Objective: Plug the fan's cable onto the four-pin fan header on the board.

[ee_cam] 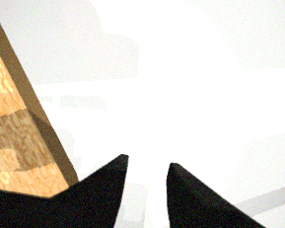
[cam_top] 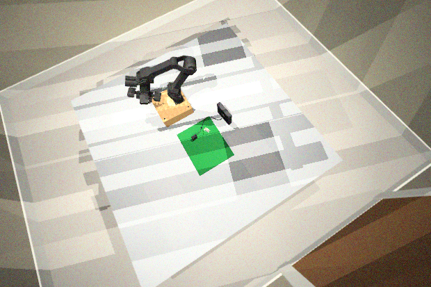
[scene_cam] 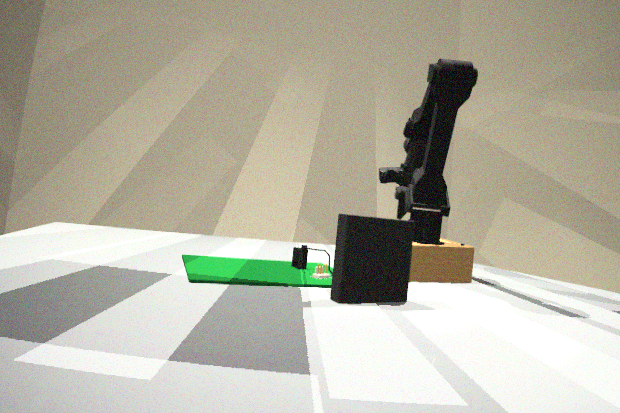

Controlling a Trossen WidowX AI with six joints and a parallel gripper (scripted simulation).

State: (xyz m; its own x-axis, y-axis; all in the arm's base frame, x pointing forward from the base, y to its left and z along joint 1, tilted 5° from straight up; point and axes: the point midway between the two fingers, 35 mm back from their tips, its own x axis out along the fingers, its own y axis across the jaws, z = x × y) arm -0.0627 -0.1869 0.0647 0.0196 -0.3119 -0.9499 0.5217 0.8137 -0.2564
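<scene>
Right now my gripper tip is 330 mm short of the black fan cable plug, 160 mm to the right of it and 100 mm above it. The rest, counted from my gripper tip: square fan 390 mm to the left, 300 mm ahead, 70 mm below; green board 400 mm ahead, 200 mm to the left, 140 mm below; four-pin header 320 mm ahead, 250 mm to the left, 130 mm below.
</scene>
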